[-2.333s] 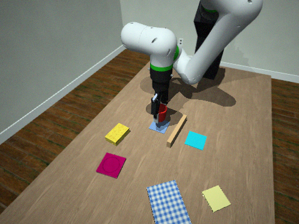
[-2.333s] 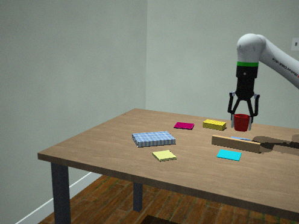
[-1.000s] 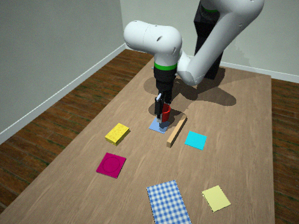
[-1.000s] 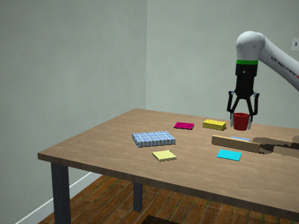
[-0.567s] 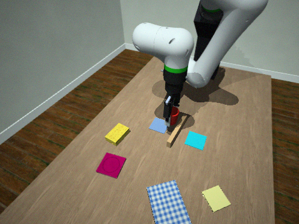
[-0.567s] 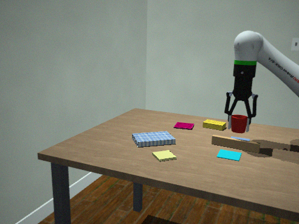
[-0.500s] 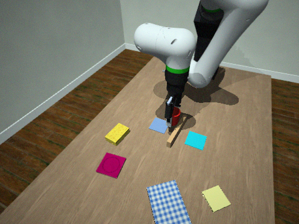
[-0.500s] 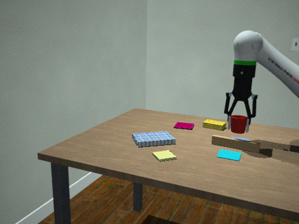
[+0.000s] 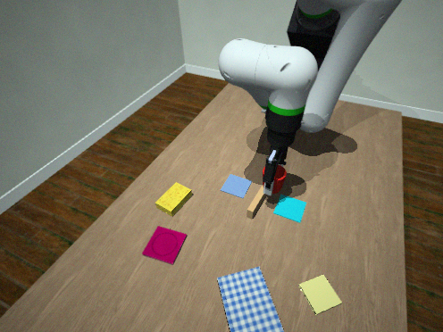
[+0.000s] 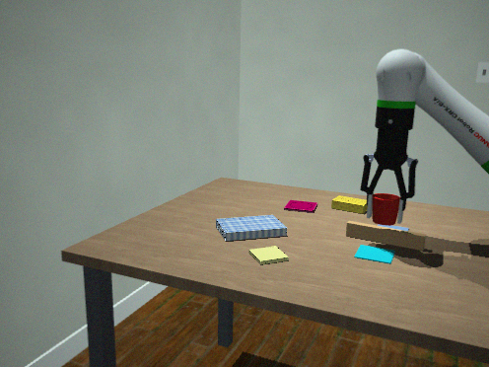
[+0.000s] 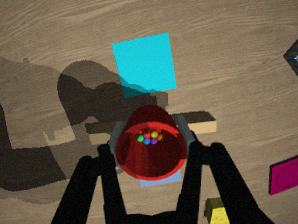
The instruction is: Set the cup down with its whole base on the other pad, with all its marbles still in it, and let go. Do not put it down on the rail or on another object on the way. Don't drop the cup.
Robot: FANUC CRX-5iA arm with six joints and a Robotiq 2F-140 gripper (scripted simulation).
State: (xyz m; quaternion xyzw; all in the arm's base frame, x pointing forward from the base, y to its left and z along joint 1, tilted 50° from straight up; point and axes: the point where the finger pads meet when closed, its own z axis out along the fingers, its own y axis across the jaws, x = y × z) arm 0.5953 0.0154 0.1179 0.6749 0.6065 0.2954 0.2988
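Right now the cyan pad is 110 mm below my hand, 70 mm to the left of it and 10 mm ahead of it. Round my hand: yellow sponge (310 mm to the right, 130 mm ahead, 90 mm below); then red cup (20 mm below); then wooden rail (90 mm below, 30 mm to the right).
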